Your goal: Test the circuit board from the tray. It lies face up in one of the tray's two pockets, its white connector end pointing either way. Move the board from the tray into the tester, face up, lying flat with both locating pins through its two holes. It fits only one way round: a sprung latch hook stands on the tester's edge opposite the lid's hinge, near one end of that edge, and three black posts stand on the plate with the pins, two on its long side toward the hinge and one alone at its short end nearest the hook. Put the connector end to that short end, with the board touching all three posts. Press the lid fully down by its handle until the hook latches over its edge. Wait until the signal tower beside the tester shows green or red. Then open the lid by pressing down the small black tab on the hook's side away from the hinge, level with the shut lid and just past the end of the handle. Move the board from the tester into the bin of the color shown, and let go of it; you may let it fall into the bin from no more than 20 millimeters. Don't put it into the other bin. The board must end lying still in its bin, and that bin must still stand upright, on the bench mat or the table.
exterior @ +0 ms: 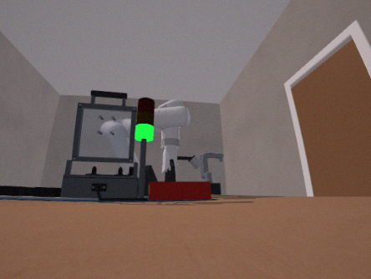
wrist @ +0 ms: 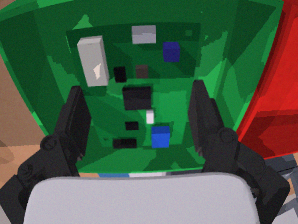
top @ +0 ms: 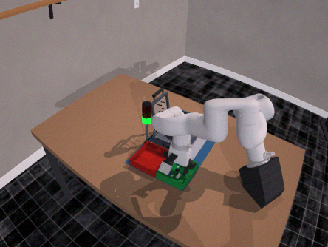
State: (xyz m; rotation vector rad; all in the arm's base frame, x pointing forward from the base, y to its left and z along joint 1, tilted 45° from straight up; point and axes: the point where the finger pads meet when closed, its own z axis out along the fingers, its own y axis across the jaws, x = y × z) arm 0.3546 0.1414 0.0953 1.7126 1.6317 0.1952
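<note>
My hand is 2 cm above the green bin. The rest, counted from my hand: red bin (15 cm ahead, 3 cm to the right, 2 cm below); then green circuit board (1 cm below); then black latch block (15 cm to the right, 5 cm above, 1 cm ahead).
</note>
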